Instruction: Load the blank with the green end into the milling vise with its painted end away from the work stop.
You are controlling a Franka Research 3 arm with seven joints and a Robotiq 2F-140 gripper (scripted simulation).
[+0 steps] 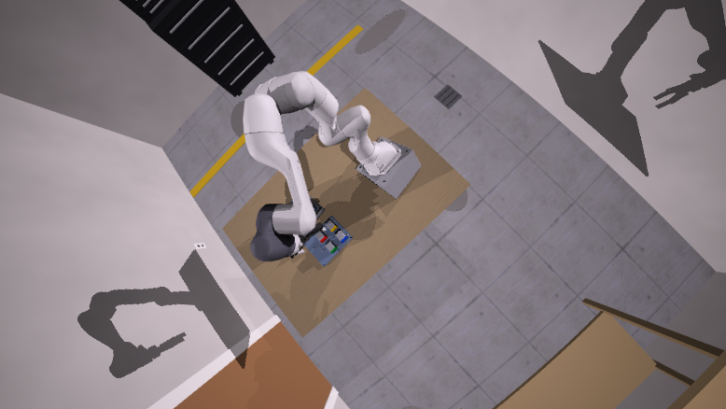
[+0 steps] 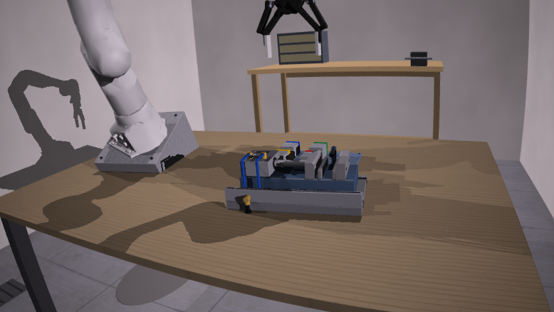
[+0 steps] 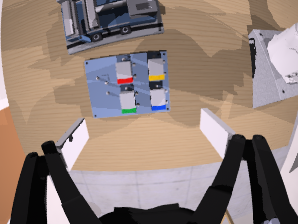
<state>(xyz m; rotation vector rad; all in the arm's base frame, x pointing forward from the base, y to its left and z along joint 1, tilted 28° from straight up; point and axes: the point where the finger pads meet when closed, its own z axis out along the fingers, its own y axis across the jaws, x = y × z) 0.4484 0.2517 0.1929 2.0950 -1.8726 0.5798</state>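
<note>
Right now the green-ended blank is 40 mm ahead of my hand, 50 mm to the left of it and 300 mm below it. Also, from my hand: blue-ended blank 50 mm behind, 40 mm to the left, 300 mm below; red-ended blank 50 mm ahead, 40 mm to the right, 300 mm below; yellow-ended blank 40 mm behind, 50 mm to the right, 300 mm below.
</note>
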